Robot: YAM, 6 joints.
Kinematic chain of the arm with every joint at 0, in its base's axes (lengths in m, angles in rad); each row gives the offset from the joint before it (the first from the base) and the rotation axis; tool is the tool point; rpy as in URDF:
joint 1: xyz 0 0 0.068 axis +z
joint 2: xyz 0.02 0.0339 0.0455 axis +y
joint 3: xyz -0.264 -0.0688 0 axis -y
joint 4: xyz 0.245 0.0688 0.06 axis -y
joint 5: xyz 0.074 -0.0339 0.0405 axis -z
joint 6: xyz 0.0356 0 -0.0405 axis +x
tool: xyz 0 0 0 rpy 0 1.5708 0
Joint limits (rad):
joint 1: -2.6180..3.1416
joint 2: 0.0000..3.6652
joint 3: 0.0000..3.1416
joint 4: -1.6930..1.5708
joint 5: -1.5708..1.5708
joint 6: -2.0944..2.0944
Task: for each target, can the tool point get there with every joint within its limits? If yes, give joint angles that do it. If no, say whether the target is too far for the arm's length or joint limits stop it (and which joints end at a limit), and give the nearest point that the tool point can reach.
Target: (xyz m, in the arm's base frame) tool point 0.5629 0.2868 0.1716
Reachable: yes | joints 0.4409 2.9614 2.8513 -0.1027 -0.5676 -1.7048
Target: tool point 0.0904 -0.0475 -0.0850
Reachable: yes | joints -0.1970 2.7257 0.3824 0.3884 0.9482 -0.9473
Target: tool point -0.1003 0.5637 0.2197
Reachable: yes | joints 1.8009 2.5030 2.1423 0.1318 1.0496 1.6109
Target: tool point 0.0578 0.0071 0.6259
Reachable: yes | joints 2.6408 0.9123 1.7524 1.0246 1.2656 -1.6594
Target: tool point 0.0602 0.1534 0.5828
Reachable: yes | joints 1.4053 1.2370 1.9576 -0.5646 1.2787 1.4793
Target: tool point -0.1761 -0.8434 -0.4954
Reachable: no: too far | nearest point -0.1092 -0.5229 -0.2407 | short by 0.415 m
